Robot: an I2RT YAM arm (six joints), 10 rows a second.
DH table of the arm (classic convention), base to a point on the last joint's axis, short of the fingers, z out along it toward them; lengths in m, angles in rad. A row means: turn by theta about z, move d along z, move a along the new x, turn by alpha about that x. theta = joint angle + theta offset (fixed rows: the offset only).
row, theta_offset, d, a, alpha
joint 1, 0.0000, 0.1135, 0.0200, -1.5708
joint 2, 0.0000, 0.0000, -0.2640, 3.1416
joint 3, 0.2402, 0.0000, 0.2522, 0.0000
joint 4, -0.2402, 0.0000, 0.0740, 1.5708
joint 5, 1.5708, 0.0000, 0.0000, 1.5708
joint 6, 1.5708, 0.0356, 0.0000, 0.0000
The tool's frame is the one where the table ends.
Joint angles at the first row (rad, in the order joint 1, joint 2, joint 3, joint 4, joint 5, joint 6):
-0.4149 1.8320 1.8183 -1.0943 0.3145 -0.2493
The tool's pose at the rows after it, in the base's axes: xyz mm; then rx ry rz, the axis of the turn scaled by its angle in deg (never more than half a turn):
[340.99 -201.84 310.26 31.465 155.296 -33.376]
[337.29 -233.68 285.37 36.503 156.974 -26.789]
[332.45 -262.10 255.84 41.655 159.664 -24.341]
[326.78 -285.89 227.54 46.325 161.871 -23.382]
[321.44 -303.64 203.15 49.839 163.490 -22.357]
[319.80 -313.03 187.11 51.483 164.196 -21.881]
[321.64 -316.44 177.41 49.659 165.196 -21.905]
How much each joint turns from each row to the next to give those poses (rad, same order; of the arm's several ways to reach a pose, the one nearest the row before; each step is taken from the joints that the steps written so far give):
-0.0942 0.0531 0.0000 0.0305 -0.0282 0.0755
-0.0797 0.0652 0.0000 0.0184 -0.0881 0.0023
-0.0641 0.0751 0.0000 0.0114 -0.0221 -0.0004
-0.0515 0.0706 0.0000 0.0172 0.0000 0.0004
-0.0385 0.0595 0.0000 0.0183 -0.0012 -0.0003
-0.0180 0.0389 0.0000 0.0202 0.0000 -0.0004
-0.0026 0.0237 0.0000 0.0195 0.0000 -0.0260

